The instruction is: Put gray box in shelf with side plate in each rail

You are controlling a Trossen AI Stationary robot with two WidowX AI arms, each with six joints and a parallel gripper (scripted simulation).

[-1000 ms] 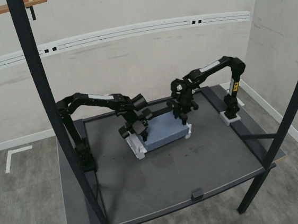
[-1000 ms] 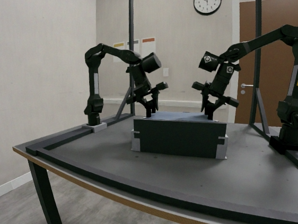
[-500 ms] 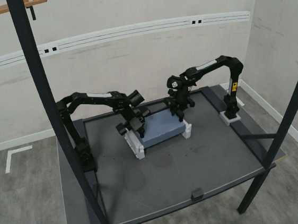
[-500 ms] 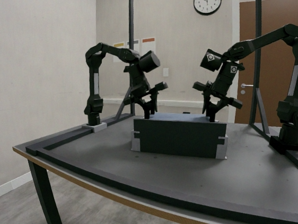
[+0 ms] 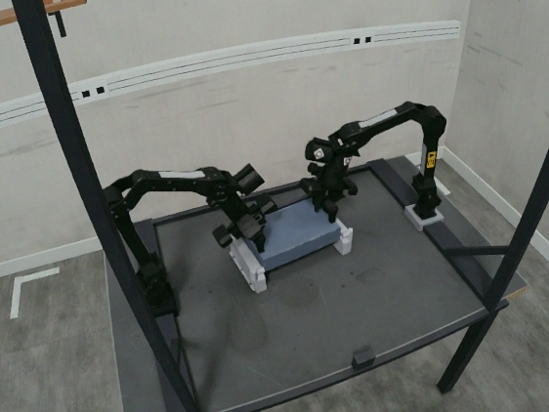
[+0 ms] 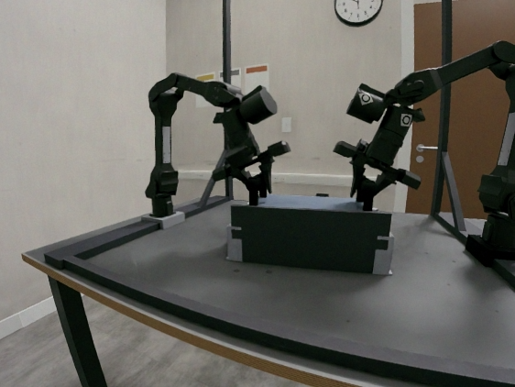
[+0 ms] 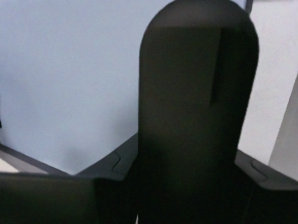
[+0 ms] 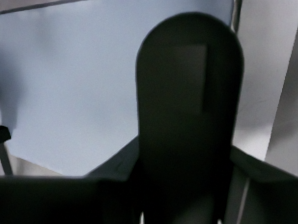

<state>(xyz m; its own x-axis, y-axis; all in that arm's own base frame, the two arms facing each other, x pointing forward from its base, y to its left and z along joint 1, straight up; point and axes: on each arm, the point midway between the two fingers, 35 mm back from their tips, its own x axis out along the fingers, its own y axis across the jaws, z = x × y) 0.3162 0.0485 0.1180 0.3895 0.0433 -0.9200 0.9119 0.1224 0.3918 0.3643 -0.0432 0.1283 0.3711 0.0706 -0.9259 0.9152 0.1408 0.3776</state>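
My right hand is 10 mm past the gray box, 120 mm to the right of it and 50 mm above it. From my right hand the other things lie so: dark back panel 70 mm ahead, 130 mm to the left, 70 mm below.
Now: left hand 12 cm to the left of the gray box, 4 cm above it and 1 cm short of it. The rest, counted from my left hand: dark back panel: 11 cm to the right, 10 cm ahead, 7 cm below.
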